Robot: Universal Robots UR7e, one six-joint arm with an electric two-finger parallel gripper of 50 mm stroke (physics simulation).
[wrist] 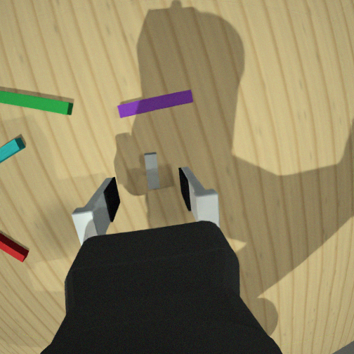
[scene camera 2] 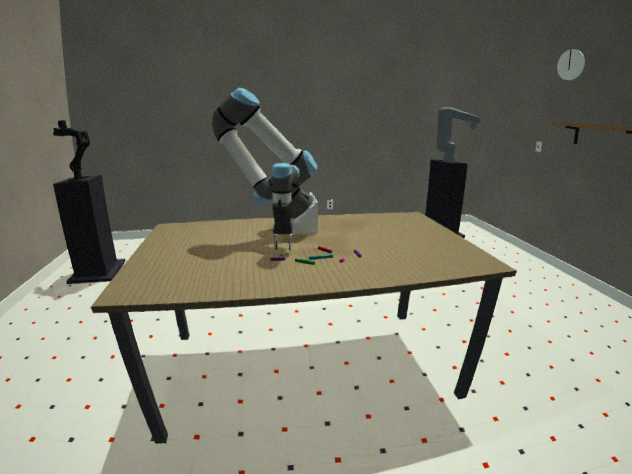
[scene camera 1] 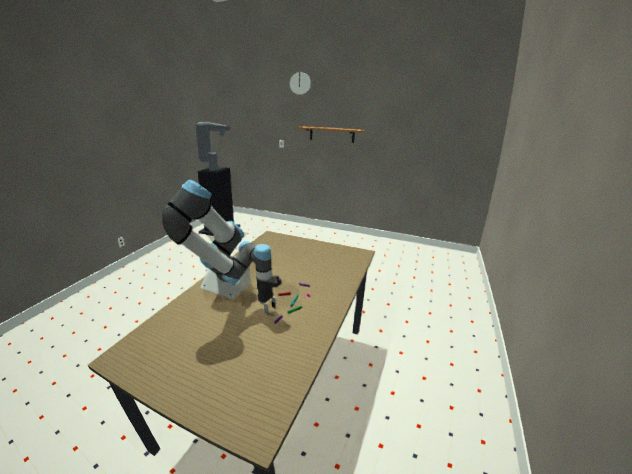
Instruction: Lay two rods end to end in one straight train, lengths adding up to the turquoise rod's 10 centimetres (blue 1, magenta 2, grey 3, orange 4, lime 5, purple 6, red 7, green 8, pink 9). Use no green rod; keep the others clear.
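Frame: origin at the arm's base, x ahead, y left, z up, level; centimetres.
Seen in the pictures: gripper, fingertip midpoint: (scene camera 2: 282,249) (scene camera 1: 270,310); arm's base at its link origin: (scene camera 2: 302,208).
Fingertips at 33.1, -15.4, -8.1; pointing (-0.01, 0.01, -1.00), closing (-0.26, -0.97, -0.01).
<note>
Pixels of each thing's middle, then the offset from my fingertips to it, as dx, dy, dz. Level surfaces: height alone.
- small grey rod at the middle of its body: (scene camera 2: 281,253) +0.6, -0.6, -1.7
- red rod at the middle of its body: (scene camera 2: 324,249) (scene camera 1: 284,294) +0.2, +17.9, -1.7
- turquoise rod at the middle of its body: (scene camera 2: 321,256) (scene camera 1: 294,300) +7.5, +14.4, -1.7
- green rod at the middle of its body: (scene camera 2: 304,261) (scene camera 1: 294,309) +10.5, +7.0, -1.7
- magenta rod at the middle of its body: (scene camera 2: 341,260) (scene camera 1: 308,295) +12.9, +21.4, -1.7
- second purple rod at the middle of its body: (scene camera 2: 357,253) (scene camera 1: 304,284) +7.5, +30.2, -1.7
- wooden table at its surface level: dz -2.2
My gripper (scene camera 1: 270,307) (scene camera 2: 283,248) (wrist: 148,185) is open and empty, pointing down above the table. The small grey rod (scene camera 2: 282,253) (wrist: 152,171) lies on the table just ahead of the gap between the fingers in the wrist view, in line with the gap. A purple rod (scene camera 1: 278,319) (scene camera 2: 277,259) (wrist: 155,104) lies beyond it, crosswise. The red rod (scene camera 1: 284,293) (scene camera 2: 324,249) (wrist: 12,247) lies at the left edge of the wrist view. The turquoise rod (scene camera 1: 294,300) (scene camera 2: 320,257) (wrist: 11,149) lies between the red rod and the green rod (scene camera 1: 295,309) (scene camera 2: 304,261) (wrist: 37,103).
A magenta rod (scene camera 1: 308,294) (scene camera 2: 342,260) and a second purple rod (scene camera 1: 304,285) (scene camera 2: 357,253) lie farther right in scene camera 2. All rods lie apart on the wooden table (scene camera 1: 204,397) (scene camera 2: 168,285). The arm's shadow falls across the grey and nearer purple rods.
</note>
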